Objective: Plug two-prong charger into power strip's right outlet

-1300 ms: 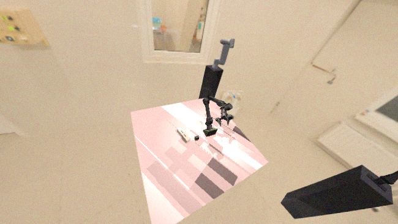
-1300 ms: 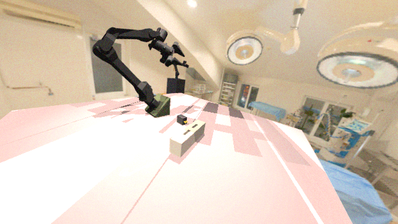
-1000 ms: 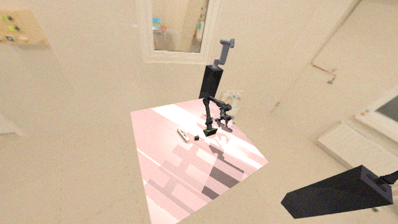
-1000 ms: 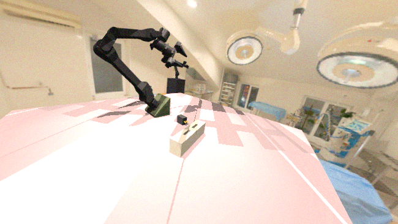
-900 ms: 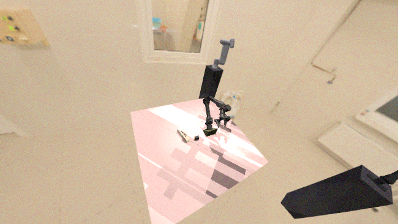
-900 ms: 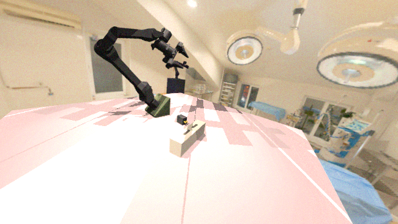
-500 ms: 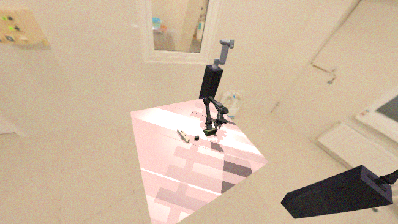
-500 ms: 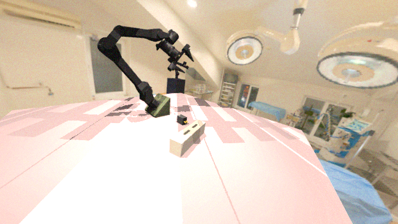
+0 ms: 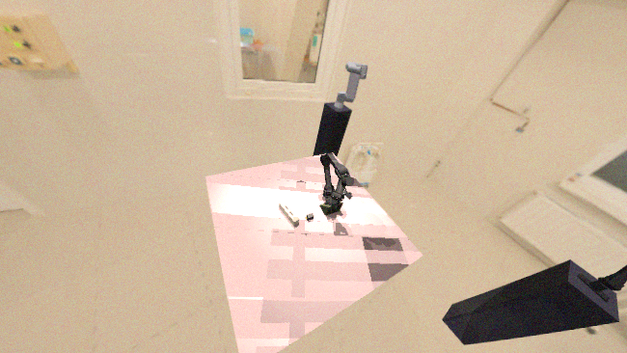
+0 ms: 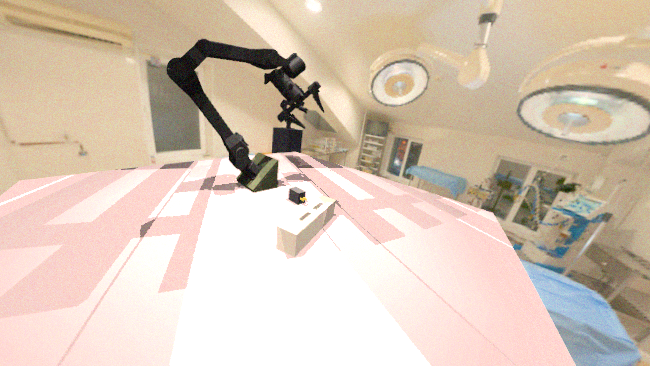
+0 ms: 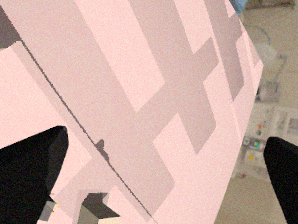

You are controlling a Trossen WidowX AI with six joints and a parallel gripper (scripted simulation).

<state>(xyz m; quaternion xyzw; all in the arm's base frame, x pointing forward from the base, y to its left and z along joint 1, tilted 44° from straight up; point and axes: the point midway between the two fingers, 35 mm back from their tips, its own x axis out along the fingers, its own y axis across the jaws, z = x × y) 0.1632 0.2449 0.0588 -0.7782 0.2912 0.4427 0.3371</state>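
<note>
Now: the black two-prong charger 240 mm below my gripper tip, 140 mm to the right of it and 70 mm ahead of it.
</note>
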